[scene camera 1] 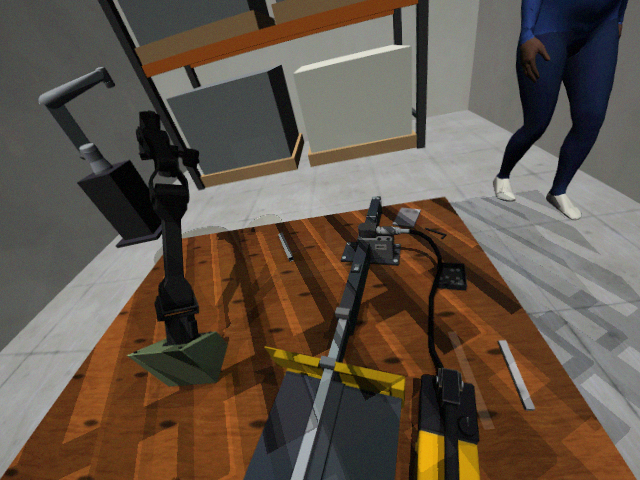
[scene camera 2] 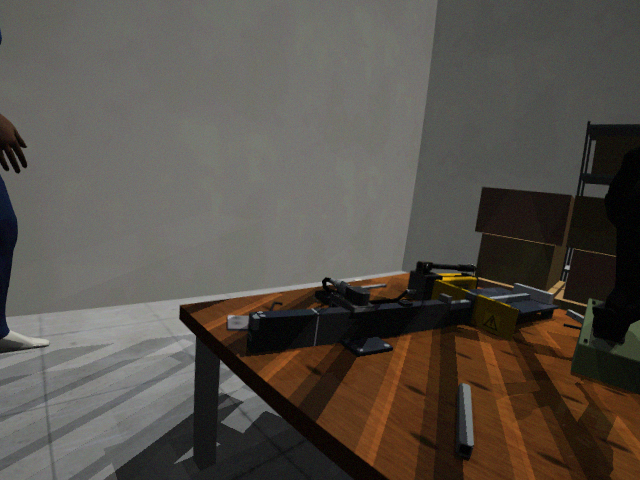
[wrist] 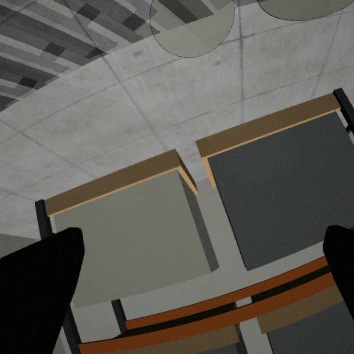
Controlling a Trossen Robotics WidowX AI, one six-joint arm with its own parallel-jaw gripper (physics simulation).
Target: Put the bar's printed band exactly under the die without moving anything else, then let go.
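Places are measured from the arm's base along level axes (x up, y left, z back), in centimetres.
Pixels of known places: gripper, fingertip midpoint: (wrist: 209, 241); arm's base, link origin: (scene camera 1: 182, 340) (scene camera 2: 609, 328).
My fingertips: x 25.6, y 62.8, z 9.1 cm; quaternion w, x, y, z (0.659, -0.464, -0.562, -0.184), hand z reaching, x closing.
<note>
Ahead of a thing's pixels: the offset from my fingertips to its top centre. "pt": to the spot under its first point. Level surfaces: height alone.
A short grey square bar @(dx -35.1, dy -18.7, dz -29.9 cm) (scene camera 1: 285, 246) (scene camera 2: 465, 418) lies on the wooden table @(dx -37.1 cm) (scene camera 1: 242, 289) (scene camera 2: 392, 403), left of the long dark rail @(pt dx -29.6, dy -50.3, dz -53.7 cm) (scene camera 1: 354, 284) (scene camera 2: 398, 316). I cannot make out a printed band on it. A metal head @(pt dx -32.4, dy -34.9, dz -63.9 cm) (scene camera 1: 379, 249) sits at the rail's far part. The die cannot be told apart there. In scene camera 2, a thin white line crosses the rail's near end. My gripper (scene camera 1: 149, 122) (wrist: 209, 241) is open and empty, raised high above the table's left side and facing the shelf. In scene camera 2 the gripper is out of frame.
A yellow guard (scene camera 1: 379, 379) (scene camera 2: 493, 316) crosses the rail. A yellow-black unit @(pt dx -24.0, dy -86.9, dz -63.3 cm) (scene camera 1: 447, 428), black cable @(pt dx -36.1, dy -56.4, dz -73.2 cm) (scene camera 1: 432, 304), dark plate @(pt dx -37.0, dy -47.8, dz -84.2 cm) (scene camera 1: 458, 276) and pale strip @(dx -36.2, dy -76.0, dz -83.3 cm) (scene camera 1: 515, 374) are to its right. The arm's green base (scene camera 1: 180, 361) stands left. A person (scene camera 1: 568, 87) stands beyond the table.
</note>
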